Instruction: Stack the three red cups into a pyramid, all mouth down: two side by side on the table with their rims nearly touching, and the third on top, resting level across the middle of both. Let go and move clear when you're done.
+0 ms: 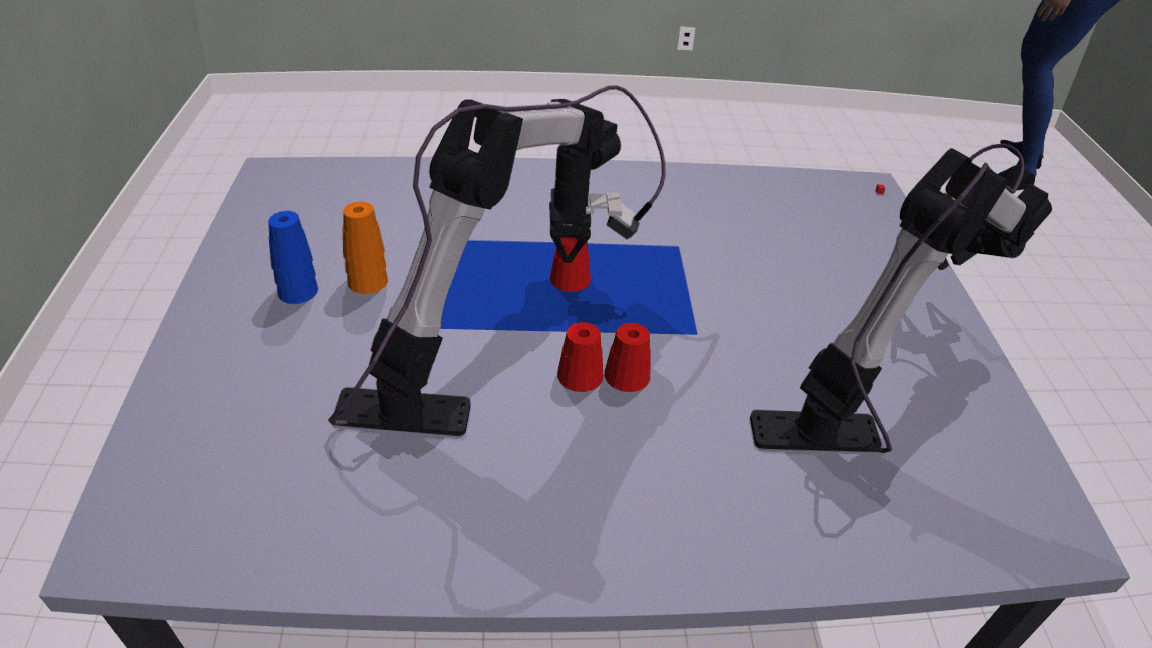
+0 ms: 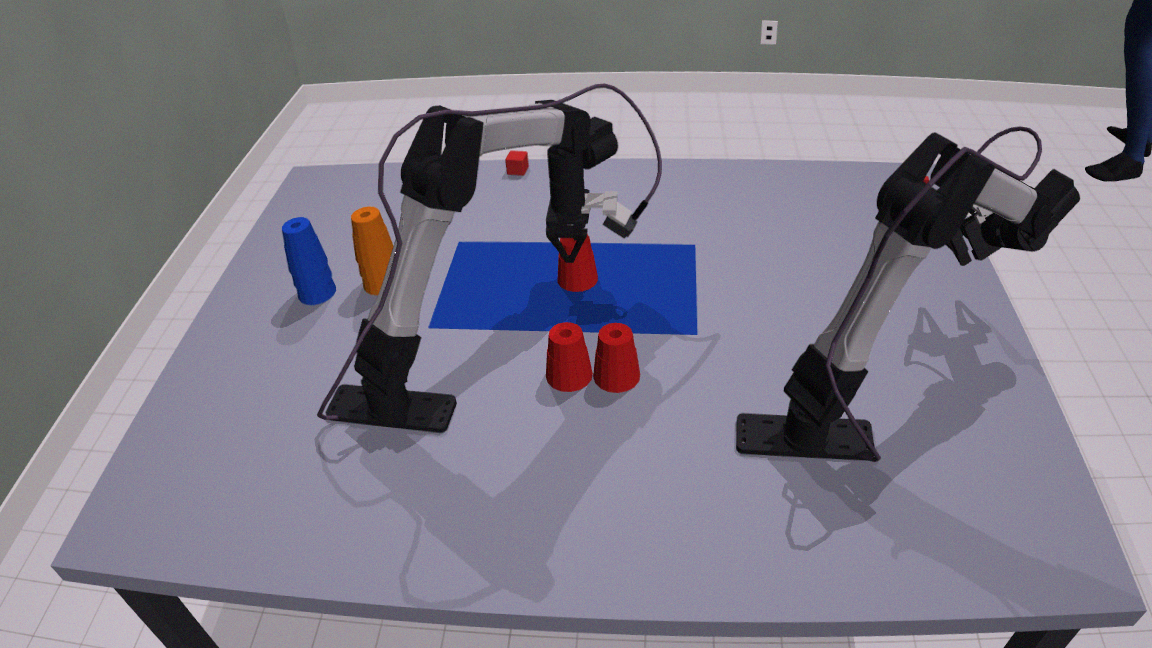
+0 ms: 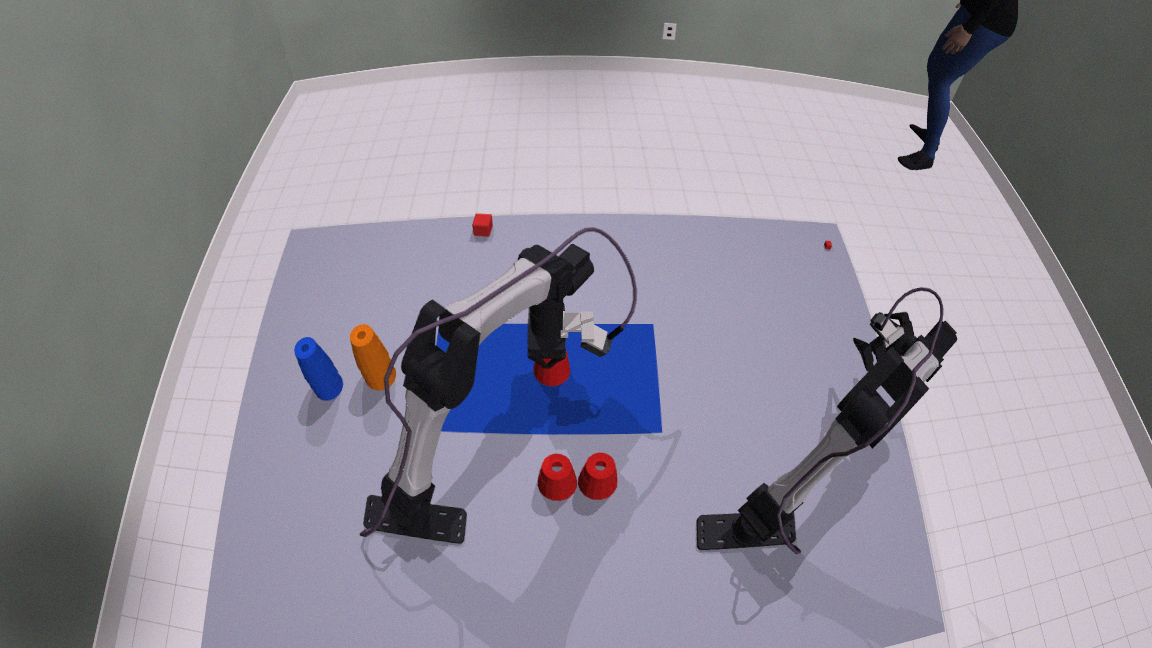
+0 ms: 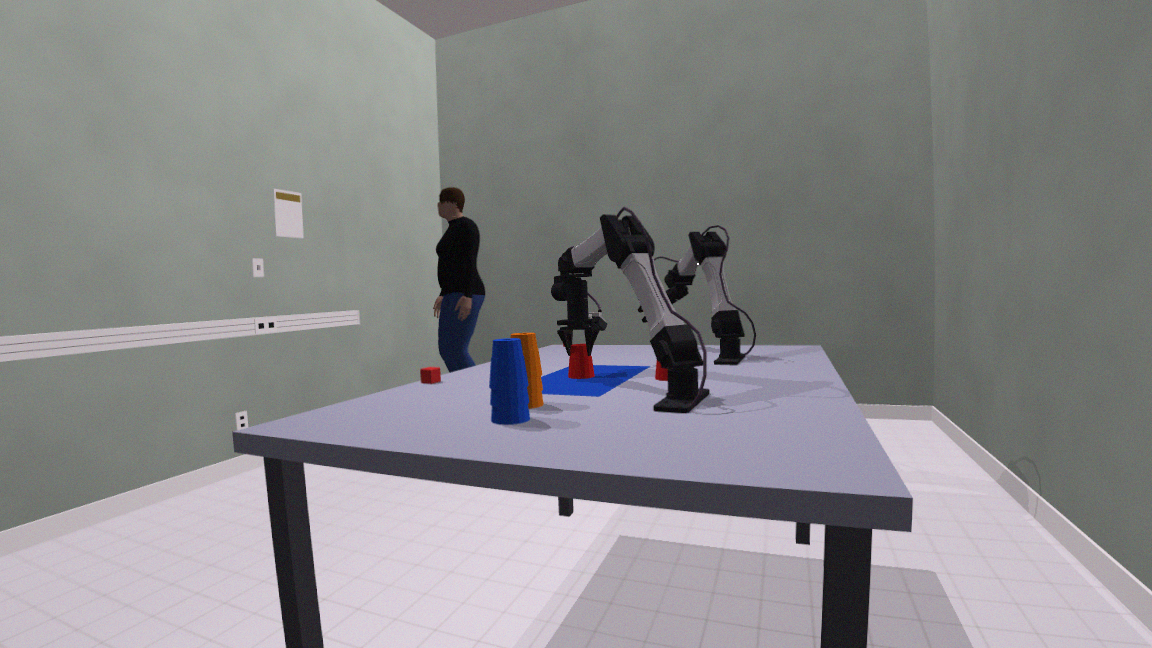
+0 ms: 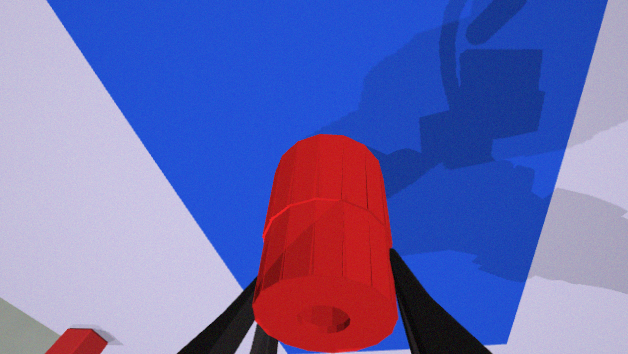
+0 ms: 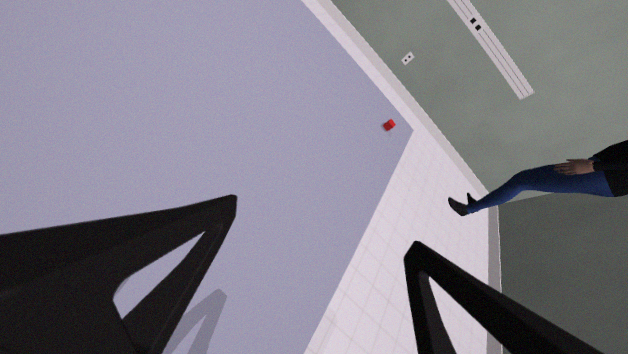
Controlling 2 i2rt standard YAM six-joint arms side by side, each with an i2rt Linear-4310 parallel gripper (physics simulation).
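Places are measured from the left arm's base along level axes (x ahead, y left, z up), in centimetres.
Pixels of known places: left gripper, fingertip midpoint: (image 1: 567,252) (image 2: 571,252) (image 3: 547,354) (image 4: 579,355) (image 5: 330,265); right gripper, fingertip midpoint: (image 2: 965,225) (image 3: 869,328) (image 4: 640,316) (image 6: 324,228); left arm's base, origin of the base link: (image 1: 402,413) (image 2: 391,409) (image 3: 414,520) (image 4: 683,401); right arm's base, origin of the base link: (image 1: 815,433) (image 2: 804,438) (image 3: 746,530) (image 4: 730,360).
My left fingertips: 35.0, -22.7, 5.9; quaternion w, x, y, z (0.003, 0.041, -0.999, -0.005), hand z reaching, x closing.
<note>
Ahead of a thing's pixels: the offset from my left fingertips to its top centre, as dx, dy, dz. Level surfaces: height alone.
A red cup {-0.3, -1.1, +3.0} (image 1: 570,276) (image 2: 577,274) (image 3: 551,371) (image 4: 580,366) (image 5: 327,235) stands mouth down on the blue mat {dz -5.9} (image 1: 652,274) (image 5: 200,75). My left gripper (image 1: 568,256) (image 4: 578,353) (image 5: 330,265) points straight down and is shut on this cup, a finger against each side. Two other red cups stand mouth down on the table in front of the mat, side by side with a very narrow gap: the left one {-24.6, -3.8, +2.9} (image 1: 580,362) (image 2: 568,362) (image 3: 556,481) and the right one {-24.0, -11.2, +2.9} (image 1: 628,362) (image 2: 616,362) (image 3: 597,481). My right gripper (image 6: 324,228) is open and empty, raised near the table's right edge.
A blue cup stack {-7.8, +47.2, +9.4} (image 1: 291,257) (image 3: 319,369) (image 4: 509,382) and an orange cup stack {-3.9, +35.2, +9.4} (image 1: 364,249) (image 3: 370,357) stand left of my left arm. A red cube {+37.0, +18.7, -1.9} (image 2: 516,163) (image 3: 482,224) lies near the far edge. A smaller red cube {+40.8, -69.6, -4.3} (image 3: 828,245) (image 6: 389,125) lies at the far right corner.
</note>
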